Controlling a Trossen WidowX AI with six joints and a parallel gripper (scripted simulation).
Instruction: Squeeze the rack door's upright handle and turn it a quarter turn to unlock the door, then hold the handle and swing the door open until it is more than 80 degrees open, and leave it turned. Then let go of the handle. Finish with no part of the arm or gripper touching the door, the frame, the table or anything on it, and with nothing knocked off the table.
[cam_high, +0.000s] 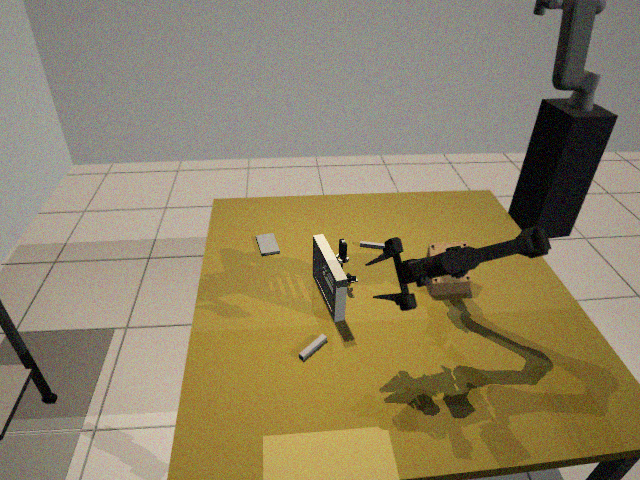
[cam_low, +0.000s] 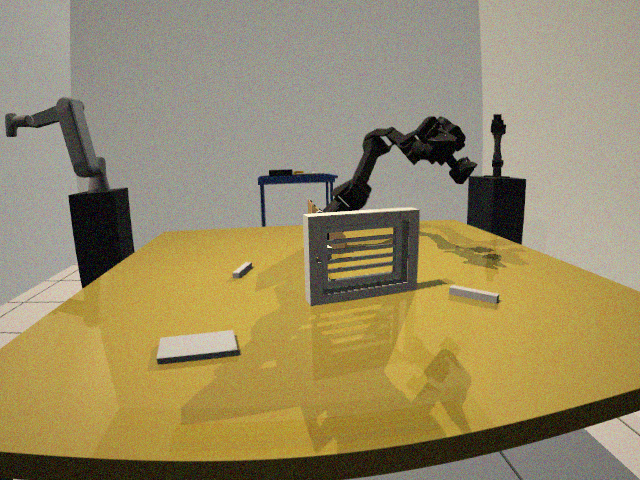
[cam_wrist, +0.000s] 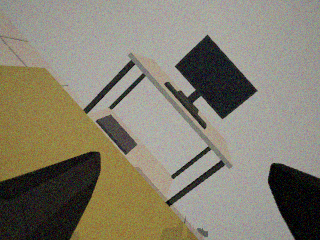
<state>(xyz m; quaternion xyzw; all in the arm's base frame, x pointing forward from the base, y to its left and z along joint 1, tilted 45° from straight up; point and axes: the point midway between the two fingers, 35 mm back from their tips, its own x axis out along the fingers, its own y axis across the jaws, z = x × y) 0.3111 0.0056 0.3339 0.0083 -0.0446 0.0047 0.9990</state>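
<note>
Now: the dark upright handle 34 cm to the right of my gripper tip, 19 cm below it and 3 cm behind it. Round my gripper tip: flat grey plate (59 cm to the right, 29 cm below, 21 cm ahead).
</note>
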